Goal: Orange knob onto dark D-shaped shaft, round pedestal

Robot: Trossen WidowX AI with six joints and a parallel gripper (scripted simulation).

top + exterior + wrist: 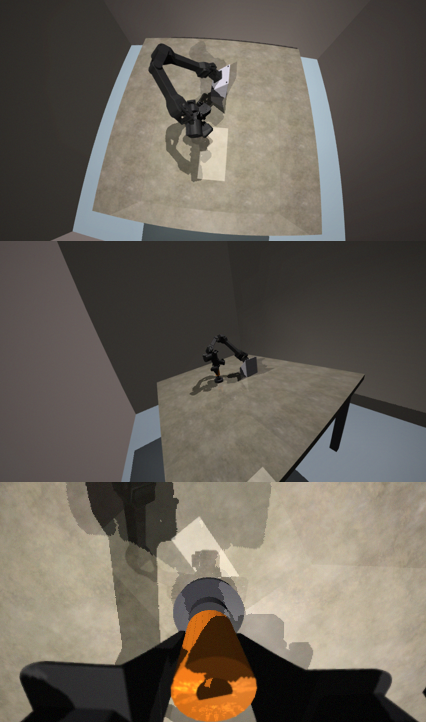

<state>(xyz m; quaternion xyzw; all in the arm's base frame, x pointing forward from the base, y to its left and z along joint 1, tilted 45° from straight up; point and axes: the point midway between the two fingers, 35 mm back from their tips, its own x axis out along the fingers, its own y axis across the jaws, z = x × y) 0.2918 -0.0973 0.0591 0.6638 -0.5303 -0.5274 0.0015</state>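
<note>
Now: the orange knob 2 cm above my gripper tip. The rest, counted from my gripper tip: pedestal (4 cm below).
</note>
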